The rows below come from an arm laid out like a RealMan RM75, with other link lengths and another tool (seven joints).
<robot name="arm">
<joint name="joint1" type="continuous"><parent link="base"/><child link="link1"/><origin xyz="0 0 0.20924"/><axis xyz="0 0 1"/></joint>
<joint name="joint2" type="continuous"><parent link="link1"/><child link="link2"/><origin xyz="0 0 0"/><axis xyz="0 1 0"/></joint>
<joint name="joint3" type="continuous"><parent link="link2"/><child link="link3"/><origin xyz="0 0 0.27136"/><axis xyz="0 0 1"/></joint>
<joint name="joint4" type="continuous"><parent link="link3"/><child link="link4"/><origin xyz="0 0 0"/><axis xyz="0 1 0"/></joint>
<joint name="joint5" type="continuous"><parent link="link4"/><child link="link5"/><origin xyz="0 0 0.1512"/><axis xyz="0 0 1"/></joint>
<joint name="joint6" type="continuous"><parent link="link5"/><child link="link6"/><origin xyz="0 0 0"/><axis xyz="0 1 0"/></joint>
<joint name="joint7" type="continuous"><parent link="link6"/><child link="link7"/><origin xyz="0 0 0.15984"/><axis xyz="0 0 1"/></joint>
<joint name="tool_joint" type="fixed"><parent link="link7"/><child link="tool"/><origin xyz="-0.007 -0.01 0.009" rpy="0.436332 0 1.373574"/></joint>
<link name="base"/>
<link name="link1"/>
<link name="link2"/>
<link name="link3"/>
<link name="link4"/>
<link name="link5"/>
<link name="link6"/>
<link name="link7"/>
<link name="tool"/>
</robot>
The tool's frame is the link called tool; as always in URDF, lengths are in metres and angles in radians. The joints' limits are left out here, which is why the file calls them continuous.
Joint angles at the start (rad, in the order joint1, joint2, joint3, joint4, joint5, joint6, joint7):
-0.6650 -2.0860 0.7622 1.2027 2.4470 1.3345 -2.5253
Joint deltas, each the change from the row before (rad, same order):
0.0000 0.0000 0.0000 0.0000 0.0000 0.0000 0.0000
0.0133 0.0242 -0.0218 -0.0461 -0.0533 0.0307 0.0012
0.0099 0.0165 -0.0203 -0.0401 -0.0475 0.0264 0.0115
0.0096 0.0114 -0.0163 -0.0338 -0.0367 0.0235 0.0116
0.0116 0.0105 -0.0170 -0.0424 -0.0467 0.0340 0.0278
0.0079 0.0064 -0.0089 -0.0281 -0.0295 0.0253 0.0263
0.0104 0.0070 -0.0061 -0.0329 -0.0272 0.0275 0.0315
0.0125 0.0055 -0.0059 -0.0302 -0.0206 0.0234 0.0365
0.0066 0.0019 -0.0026 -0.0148 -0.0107 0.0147 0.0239
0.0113 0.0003 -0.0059 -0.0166 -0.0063 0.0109 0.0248
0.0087 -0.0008 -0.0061 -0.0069 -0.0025 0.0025 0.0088
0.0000 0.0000 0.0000 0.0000 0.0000 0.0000 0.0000
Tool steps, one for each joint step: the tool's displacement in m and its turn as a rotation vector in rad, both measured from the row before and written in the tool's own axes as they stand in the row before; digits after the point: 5 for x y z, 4 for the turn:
0.00000 0.00000 0.00000 0.0000 0.0000 0.0000
-0.00526 0.00383 -0.00578 -0.0198 0.0123 -0.0690
-0.00240 0.00323 -0.00434 -0.0135 0.0209 -0.0546
-0.00179 0.00369 -0.00397 -0.0129 0.0182 -0.0447
-0.00014 0.00606 -0.00462 -0.0201 0.0358 -0.0456
0.00036 0.00452 -0.00320 -0.0158 0.0290 -0.0221
-0.00050 0.00609 -0.00402 -0.0211 0.0291 -0.0202
-0.00165 0.00615 -0.00440 -0.0175 0.0251 -0.0123
-0.00028 0.00366 -0.00227 -0.0105 0.0175 -0.0025
-0.00231 0.00479 -0.00333 -0.0073 0.0098 -0.0064
-0.00215 0.00233 -0.00233 0.0020 -0.0006 -0.0083
0.00000 0.00000 0.00000 0.0000 0.0000 0.0000

